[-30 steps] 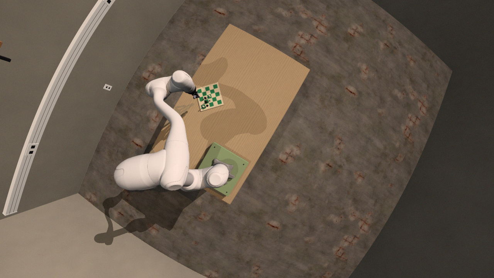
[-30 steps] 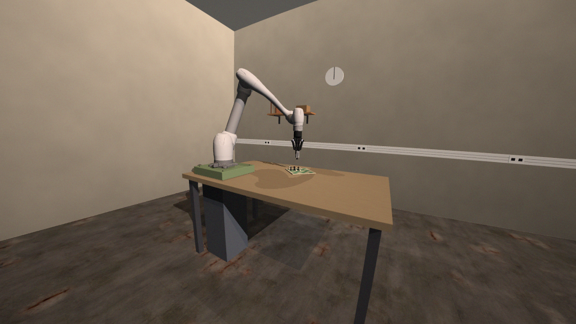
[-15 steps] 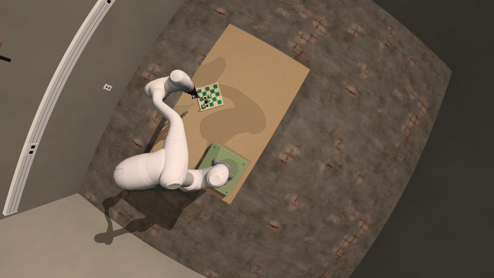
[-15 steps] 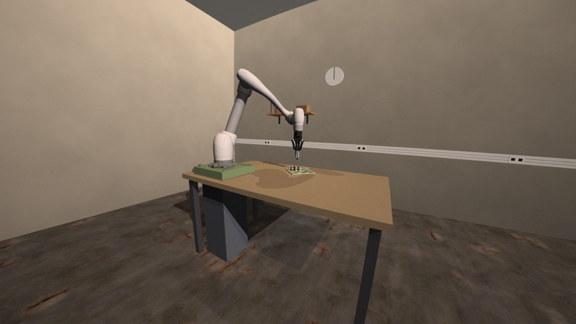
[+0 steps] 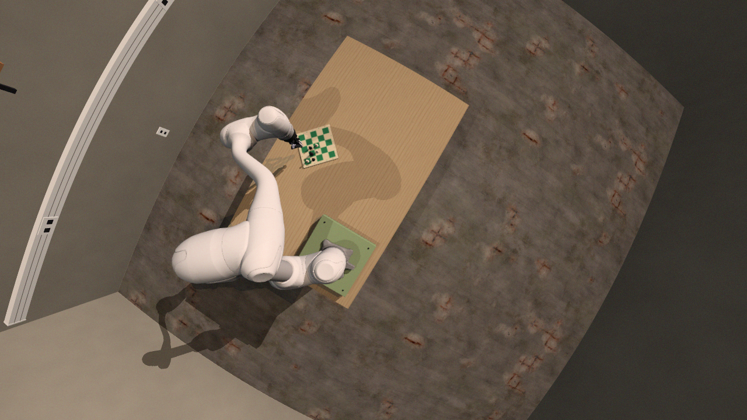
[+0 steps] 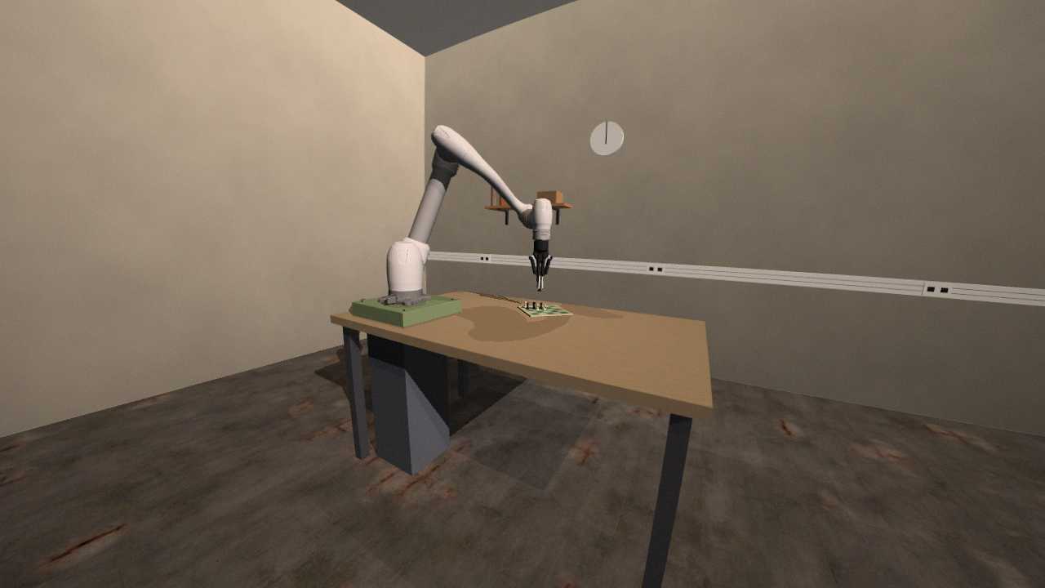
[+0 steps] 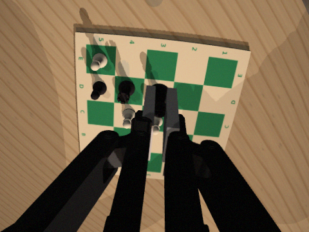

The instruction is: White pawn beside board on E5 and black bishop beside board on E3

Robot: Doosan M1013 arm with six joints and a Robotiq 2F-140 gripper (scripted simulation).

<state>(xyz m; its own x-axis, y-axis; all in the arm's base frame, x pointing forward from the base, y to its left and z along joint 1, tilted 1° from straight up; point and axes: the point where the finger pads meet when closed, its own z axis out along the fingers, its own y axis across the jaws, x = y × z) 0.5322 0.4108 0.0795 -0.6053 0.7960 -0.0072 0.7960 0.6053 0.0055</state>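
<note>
Right now the chessboard is 14 cm below my hand, 6 cm to the right of it and 5 cm ahead of it.
</note>
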